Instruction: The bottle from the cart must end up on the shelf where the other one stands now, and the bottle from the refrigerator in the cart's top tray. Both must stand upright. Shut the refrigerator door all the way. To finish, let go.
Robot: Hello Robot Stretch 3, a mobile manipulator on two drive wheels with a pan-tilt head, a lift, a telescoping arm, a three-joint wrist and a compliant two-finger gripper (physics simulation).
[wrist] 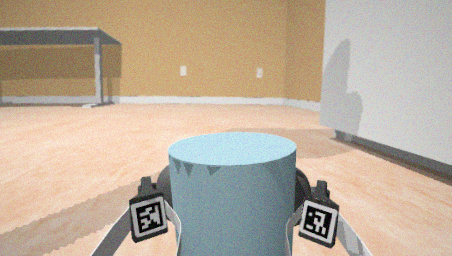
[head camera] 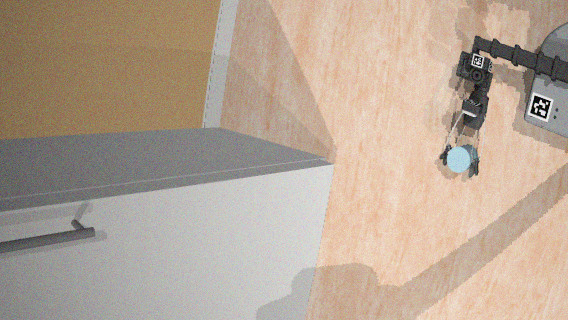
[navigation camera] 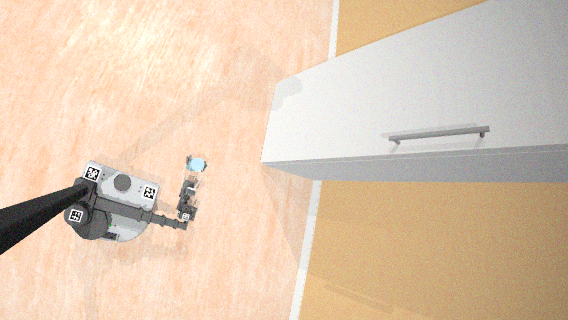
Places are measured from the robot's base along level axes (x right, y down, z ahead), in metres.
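Where they show: gripper, fingertip midpoint: (head camera: pixel 457 171) (navigation camera: pixel 198 158); robot's base, link origin: (navigation camera: pixel 121 181).
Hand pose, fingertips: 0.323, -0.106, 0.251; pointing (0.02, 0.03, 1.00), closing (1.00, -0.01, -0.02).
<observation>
Each offset is from my fingertips to the top centre of the thing, as dx, dy, dz. "pt": to the spot under its first point.
A light blue cylindrical bottle {+0.001, -0.041, -0.038} (head camera: pixel 458 159) (navigation camera: pixel 198 164) (wrist: pixel 232 215) is upright on the floor side of the refrigerator, apart from it; its base is hidden. My gripper (head camera: pixel 459 161) (navigation camera: pixel 197 163) (wrist: pixel 233 184) is shut on it, with one finger pad against each side. The refrigerator (head camera: pixel 150 145) (navigation camera: pixel 400 167) is the large grey and white box. Its white door (head camera: pixel 225 235) (navigation camera: pixel 350 105) (wrist: pixel 400 75) carries a bar handle {pt +0.362, -0.938, +0.178} (head camera: pixel 50 240) (navigation camera: pixel 440 134) and looks shut, with a thin seam at the edge. The cart, the shelf and the other bottle do not show.
My base (head camera: pixel 555 100) (navigation camera: pixel 140 185) stands beside the extended arm (head camera: pixel 525 59) (navigation camera: pixel 125 210). A grey table (wrist: pixel 50 36) stands against the tan wall (wrist: pixel 225 45) at the far left of the wrist view. The refrigerator's lower edge runs along the right of that view.
</observation>
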